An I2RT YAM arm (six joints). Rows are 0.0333 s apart.
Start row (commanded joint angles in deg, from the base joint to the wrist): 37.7, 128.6, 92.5, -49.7, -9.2, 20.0
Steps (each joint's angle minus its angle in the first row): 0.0, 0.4, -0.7, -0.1, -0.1, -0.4; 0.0, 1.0, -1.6, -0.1, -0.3, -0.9; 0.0, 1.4, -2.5, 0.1, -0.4, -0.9; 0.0, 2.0, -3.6, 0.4, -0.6, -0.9; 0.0, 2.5, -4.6, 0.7, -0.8, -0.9; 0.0, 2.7, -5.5, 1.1, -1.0, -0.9; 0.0, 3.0, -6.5, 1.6, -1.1, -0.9; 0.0, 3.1, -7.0, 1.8, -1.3, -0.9; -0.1, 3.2, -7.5, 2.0, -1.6, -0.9; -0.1, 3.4, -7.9, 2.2, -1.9, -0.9; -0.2, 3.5, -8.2, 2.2, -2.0, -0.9; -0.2, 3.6, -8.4, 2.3, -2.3, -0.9
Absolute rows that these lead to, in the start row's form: 37.7, 129.0, 91.8, -49.8, -9.3, 19.6; 37.7, 129.6, 90.9, -49.8, -9.5, 19.1; 37.7, 130.0, 90.0, -49.6, -9.6, 19.1; 37.7, 130.6, 88.9, -49.3, -9.8, 19.1; 37.7, 131.1, 87.9, -49.0, -10.0, 19.1; 37.7, 131.3, 87.0, -48.6, -10.2, 19.1; 37.7, 131.6, 86.0, -48.1, -10.3, 19.1; 37.7, 131.7, 85.5, -47.9, -10.5, 19.1; 37.6, 131.8, 85.0, -47.7, -10.8, 19.1; 37.6, 132.0, 84.6, -47.5, -11.1, 19.1; 37.5, 132.1, 84.3, -47.5, -11.2, 19.1; 37.5, 132.2, 84.1, -47.4, -11.5, 19.1
